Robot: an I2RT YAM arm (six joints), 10 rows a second.
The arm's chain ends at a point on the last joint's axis. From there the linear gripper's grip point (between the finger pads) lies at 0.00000 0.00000 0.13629 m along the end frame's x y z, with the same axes.
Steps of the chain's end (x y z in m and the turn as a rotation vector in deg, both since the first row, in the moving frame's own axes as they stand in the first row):
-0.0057, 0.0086, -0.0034, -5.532, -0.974, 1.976
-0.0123, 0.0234, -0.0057, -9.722, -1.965, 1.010
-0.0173, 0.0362, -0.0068, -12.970, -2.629, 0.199
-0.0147, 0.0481, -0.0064, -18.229, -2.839, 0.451
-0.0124, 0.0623, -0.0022, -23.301, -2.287, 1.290
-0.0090, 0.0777, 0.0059, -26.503, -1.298, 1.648
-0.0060, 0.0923, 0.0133, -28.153, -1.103, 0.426
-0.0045, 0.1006, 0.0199, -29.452, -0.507, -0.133
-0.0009, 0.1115, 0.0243, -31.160, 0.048, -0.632
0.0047, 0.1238, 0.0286, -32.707, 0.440, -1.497
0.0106, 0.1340, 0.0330, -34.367, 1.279, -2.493
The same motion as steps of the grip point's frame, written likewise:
-0.0082, 0.0217, -0.0041, -5.532, -0.974, 1.976
-0.0172, 0.0464, -0.0077, -9.722, -1.965, 1.010
-0.0236, 0.0668, -0.0104, -12.970, -2.629, 0.199
-0.0215, 0.0907, -0.0134, -18.229, -2.839, 0.451
-0.0183, 0.1161, -0.0134, -23.301, -2.287, 1.290
-0.0129, 0.1385, -0.0085, -26.503, -1.298, 1.648
-0.0088, 0.1566, -0.0028, -28.153, -1.103, 0.426
-0.0056, 0.1676, 0.0023, -29.452, -0.507, -0.133
-0.0004, 0.1820, 0.0046, -31.160, 0.048, -0.632
0.0067, 0.1974, 0.0070, -32.707, 0.440, -1.497
0.0152, 0.2108, 0.0092, -34.367, 1.279, -2.493

